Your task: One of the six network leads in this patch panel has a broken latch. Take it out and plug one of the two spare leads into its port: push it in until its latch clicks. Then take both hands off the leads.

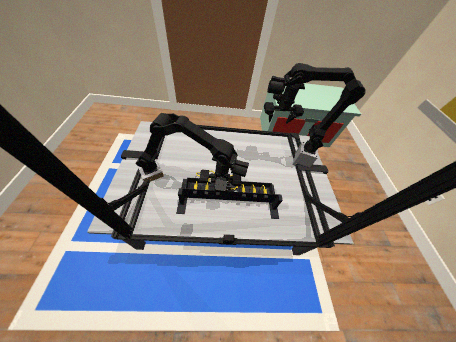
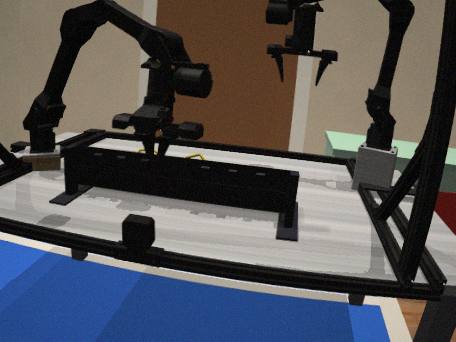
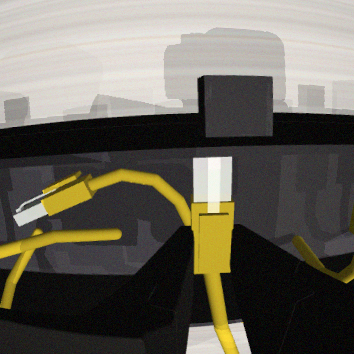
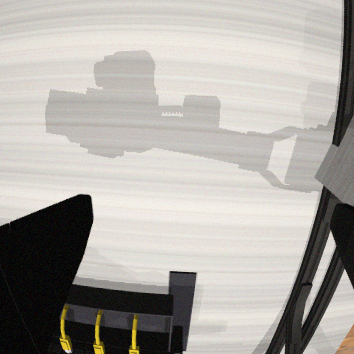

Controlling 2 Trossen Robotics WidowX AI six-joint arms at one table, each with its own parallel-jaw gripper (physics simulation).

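Where they show: left gripper, between the fingertips: (image 3: pixel 209 236); right gripper, between the fingertips: (image 1: pixel 277 122) (image 2: pixel 299 84) (image 4: pixel 219 212); left arm's base, origin of its link: (image 1: pixel 149 168) (image 2: pixel 42 150); right arm's base, origin of its link: (image 1: pixel 309 149) (image 2: pixel 379 147).
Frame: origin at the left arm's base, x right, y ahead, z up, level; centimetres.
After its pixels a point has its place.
The black patch panel (image 1: pixel 225 196) @(x 33.9, y 26.3, z 1.0 cm) (image 2: pixel 180 177) @(x 35.9, y 29.1, z 2.4 cm) (image 3: pixel 75 137) @(x 34.2, y 26.4, z 4.2 cm) (image 4: pixel 125 299) stands on two feet, with yellow leads (image 1: pixel 254 190) @(x 39.6, y 39.0, z 5.1 cm) (image 4: pixel 99 330) @(x 36.6, y 41.4, z 3.7 cm) in its ports at both ends. My left gripper (image 2: pixel 156 154) @(x 28.9, y 25.3, z 2.9 cm) (image 3: pixel 209 236) @(x 28.9, y 25.3, z 2.9 cm) is shut on a yellow lead (image 3: pixel 214 250) @(x 29.0, y 25.2, z 4.0 cm) just behind the panel. Its clear plug points at the panel, with the plug tip apart from the dark block. Its latch cannot be made out. A loose lead (image 3: pixel 67 197) @(x 32.6, y 30.4, z -0.8 cm) with a visible latch hangs left of it. My right gripper (image 1: pixel 281 118) @(x 18.2, y 66.3, z 21.1 cm) (image 2: pixel 299 83) @(x 18.2, y 66.3, z 21.1 cm) (image 4: pixel 219 212) @(x 18.2, y 66.3, z 21.1 cm) is open and empty, high above the table's right back.
A dark square block (image 3: pixel 237 106) @(x 32.6, y 22.6, z 5.3 cm) shows at the panel's upper edge, beyond the held plug. Another yellow cable (image 3: pixel 75 236) @(x 31.0, y 30.9, z 0.2 cm) crosses at the left. A black frame bar with a black cube (image 2: pixel 138 231) @(x 52.7, y 17.4, z -0.5 cm) runs along the table's front edge. A black upright (image 2: pixel 425 150) @(x 71.9, y 54.4, z 16.6 cm) stands at the right.
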